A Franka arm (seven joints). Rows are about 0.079 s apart.
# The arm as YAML. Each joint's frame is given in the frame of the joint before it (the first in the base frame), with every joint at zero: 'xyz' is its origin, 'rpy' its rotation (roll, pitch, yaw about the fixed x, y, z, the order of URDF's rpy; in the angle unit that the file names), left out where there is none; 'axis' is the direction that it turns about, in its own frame. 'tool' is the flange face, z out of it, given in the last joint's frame.
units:
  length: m
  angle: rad
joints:
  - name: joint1
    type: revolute
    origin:
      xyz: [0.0, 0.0, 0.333]
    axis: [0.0, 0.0, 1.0]
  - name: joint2
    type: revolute
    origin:
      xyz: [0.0, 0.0, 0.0]
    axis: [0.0, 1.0, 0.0]
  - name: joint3
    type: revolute
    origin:
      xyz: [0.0, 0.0, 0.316]
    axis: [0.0, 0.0, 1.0]
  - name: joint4
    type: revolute
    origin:
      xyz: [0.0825, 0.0, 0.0]
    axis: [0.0, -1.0, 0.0]
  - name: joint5
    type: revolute
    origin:
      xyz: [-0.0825, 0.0, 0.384]
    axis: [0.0, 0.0, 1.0]
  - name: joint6
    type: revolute
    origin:
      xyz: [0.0, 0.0, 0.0]
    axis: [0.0, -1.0, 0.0]
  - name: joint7
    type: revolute
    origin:
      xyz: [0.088, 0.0, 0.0]
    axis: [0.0, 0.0, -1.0]
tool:
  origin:
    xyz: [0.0, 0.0, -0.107]
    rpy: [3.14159, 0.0, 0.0]
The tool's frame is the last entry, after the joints.
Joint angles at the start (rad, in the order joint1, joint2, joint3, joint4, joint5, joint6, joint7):
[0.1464 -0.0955 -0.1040 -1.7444 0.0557 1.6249 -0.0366]
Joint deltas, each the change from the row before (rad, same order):
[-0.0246 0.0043 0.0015 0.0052 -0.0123 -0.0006 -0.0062]
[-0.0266 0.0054 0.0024 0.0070 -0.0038 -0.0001 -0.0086]
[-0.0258 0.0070 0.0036 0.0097 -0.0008 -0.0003 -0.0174]
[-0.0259 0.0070 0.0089 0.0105 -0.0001 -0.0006 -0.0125]
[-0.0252 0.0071 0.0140 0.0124 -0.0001 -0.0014 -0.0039]
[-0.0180 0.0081 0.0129 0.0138 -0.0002 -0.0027 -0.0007]
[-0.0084 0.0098 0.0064 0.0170 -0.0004 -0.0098 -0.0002]
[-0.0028 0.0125 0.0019 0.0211 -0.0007 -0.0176 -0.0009]
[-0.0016 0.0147 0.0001 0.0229 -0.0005 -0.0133 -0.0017]
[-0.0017 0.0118 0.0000 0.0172 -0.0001 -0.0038 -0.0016]
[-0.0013 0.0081 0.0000 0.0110 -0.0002 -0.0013 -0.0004]
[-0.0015 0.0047 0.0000 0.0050 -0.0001 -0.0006 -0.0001]
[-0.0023 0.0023 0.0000 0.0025 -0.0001 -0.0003 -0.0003]
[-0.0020 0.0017 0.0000 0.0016 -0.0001 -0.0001 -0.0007]
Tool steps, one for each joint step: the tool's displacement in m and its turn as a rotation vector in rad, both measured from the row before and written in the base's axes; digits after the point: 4 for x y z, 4 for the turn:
[0.0018 -0.0133 0.0001 -0.0127 -0.0011 -0.0160]
[0.0019 -0.0130 0.0005 -0.0043 -0.0020 -0.0154]
[0.0022 -0.0117 0.0009 -0.0015 -0.0033 -0.0048]
[0.0021 -0.0089 0.0012 -0.0013 -0.0035 -0.0046]
[0.0021 -0.0058 0.0020 -0.0018 -0.0041 -0.0073]
[0.0024 -0.0026 0.0020 -0.0017 -0.0030 -0.0044]
[0.0024 -0.0010 0.0019 -0.0011 0.0026 -0.0014]
[0.0024 -0.0005 0.0017 -0.0008 0.0090 0.0007]
[0.0035 -0.0009 0.0017 -0.0009 0.0051 0.0007]
[0.0035 -0.0010 0.0013 -0.0008 -0.0016 0.0000]
[0.0025 -0.0008 0.0006 -0.0007 -0.0016 -0.0008]
[0.0014 -0.0009 -0.0003 -0.0003 0.0003 -0.0014]
[0.0006 -0.0013 -0.0001 -0.0002 0.0001 -0.0020]
[0.0004 -0.0011 -0.0002 -0.0002 0.0002 -0.0013]

